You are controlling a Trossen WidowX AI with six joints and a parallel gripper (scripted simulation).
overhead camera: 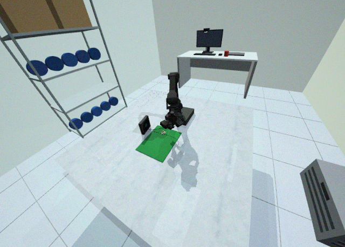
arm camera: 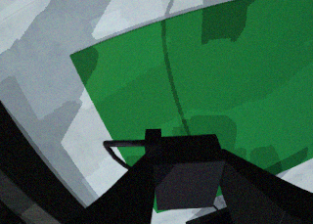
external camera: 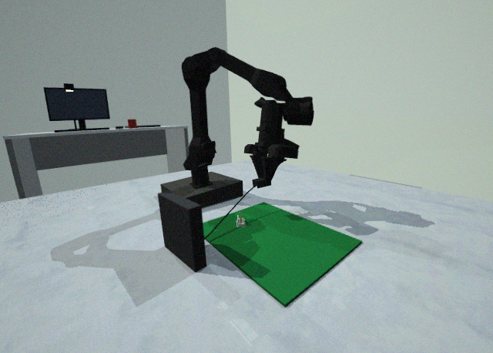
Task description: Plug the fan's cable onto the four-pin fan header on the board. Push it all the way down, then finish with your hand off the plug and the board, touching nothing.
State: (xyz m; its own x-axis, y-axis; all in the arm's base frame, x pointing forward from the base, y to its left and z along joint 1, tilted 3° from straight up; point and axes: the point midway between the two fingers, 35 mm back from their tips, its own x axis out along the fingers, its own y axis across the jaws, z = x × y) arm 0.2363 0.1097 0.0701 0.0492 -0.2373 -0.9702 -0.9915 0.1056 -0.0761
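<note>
Right now the black plug is 10 mm to the right of my gripper tip. The rest, counted from my gripper tip: green board (110 mm below, 90 mm ahead, 50 mm to the right); white four-pin header (90 mm below, 80 mm to the right, 10 mm ahead); black fan (230 mm to the right, 60 mm ahead, 30 mm below).
</note>
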